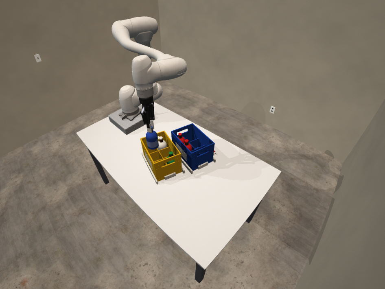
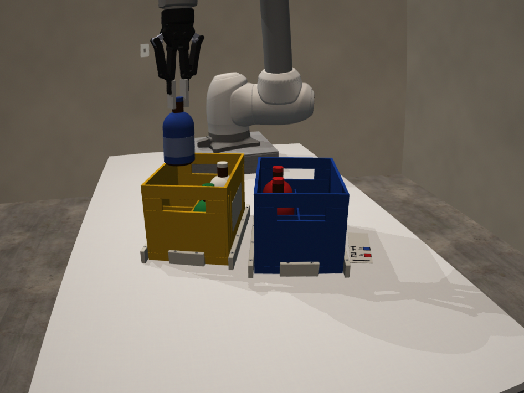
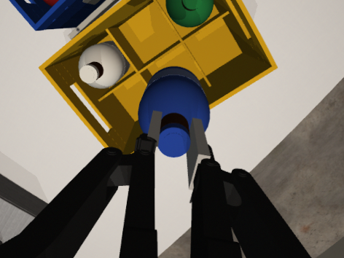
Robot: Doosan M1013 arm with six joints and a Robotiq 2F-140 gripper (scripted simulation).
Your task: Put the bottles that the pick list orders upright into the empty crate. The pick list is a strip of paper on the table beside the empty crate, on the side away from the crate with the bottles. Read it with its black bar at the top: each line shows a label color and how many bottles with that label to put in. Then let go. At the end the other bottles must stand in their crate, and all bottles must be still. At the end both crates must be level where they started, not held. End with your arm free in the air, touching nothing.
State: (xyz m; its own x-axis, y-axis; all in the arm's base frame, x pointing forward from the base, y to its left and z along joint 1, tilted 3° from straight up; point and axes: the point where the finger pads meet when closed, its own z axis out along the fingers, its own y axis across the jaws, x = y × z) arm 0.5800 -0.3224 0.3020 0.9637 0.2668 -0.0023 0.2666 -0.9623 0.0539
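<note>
My gripper is now 8 cm above the blue bottle. The rest, counted from my hand: white-label bottle: 4 cm behind, 12 cm to the left, 26 cm below; then yellow crate: 2 cm ahead, 4 cm to the left, 27 cm below; then green bottle: 11 cm ahead, 3 cm to the left, 26 cm below.
</note>
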